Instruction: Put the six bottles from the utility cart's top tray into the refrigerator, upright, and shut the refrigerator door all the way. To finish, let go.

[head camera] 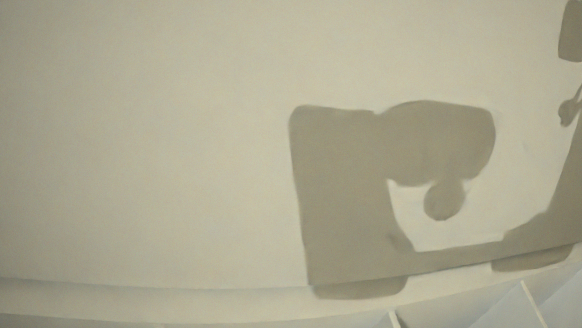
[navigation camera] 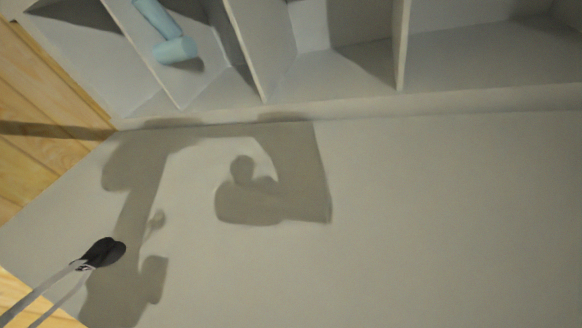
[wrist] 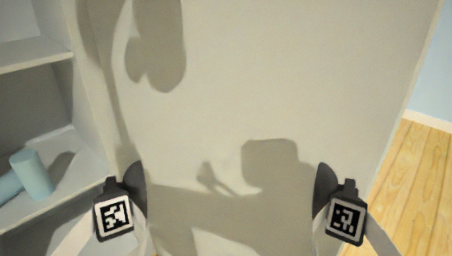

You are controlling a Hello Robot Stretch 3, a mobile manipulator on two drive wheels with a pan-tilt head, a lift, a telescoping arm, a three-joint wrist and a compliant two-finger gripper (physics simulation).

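Places are measured from the robot's base along level axes (x back, y left, z down), in centimetres.
Where they show: gripper, fingertip midpoint: (navigation camera: 119, 288).
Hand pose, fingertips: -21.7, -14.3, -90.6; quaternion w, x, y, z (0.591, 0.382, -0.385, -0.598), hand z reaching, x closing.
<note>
Each offset is from my fingertips to the top centre of the thing, as dx, dy, dz. "*": to the spot under its first point. Level surfaces: height alone.
The refrigerator (head camera: 225, 306) (navigation camera: 450, 100) (wrist: 92, 120) is open. Its door @(* -24.5, +12.9, -40.4) (head camera: 150, 150) (navigation camera: 425, 200) (wrist: 280, 75) is swung out, its broad inner face filling much of each view. On one shelf, a pale blue bottle @(-33.2, +58.1, +25.3) (navigation camera: 175, 50) (wrist: 33, 175) stands upright. A second pale blue bottle @(-28.9, +68.7, +32.6) (navigation camera: 159, 20) (wrist: 9, 186) lies on its side beside it, partly cut off in the wrist view. My gripper (navigation camera: 104, 251) (wrist: 229, 182) is open and empty, its fingers wide apart in front of the door's inner face. The utility cart does not show.
Shadows of the robot fall on the door. A wooden floor @(dz +90.5) (navigation camera: 30, 165) (wrist: 415, 200) shows beyond the door's free edge at the right of the wrist view, with a light blue wall (wrist: 435, 85) and white baseboard (wrist: 425, 120) behind. Shelf dividers (navigation camera: 400, 50) (wrist: 35, 57) stand close to the door.
</note>
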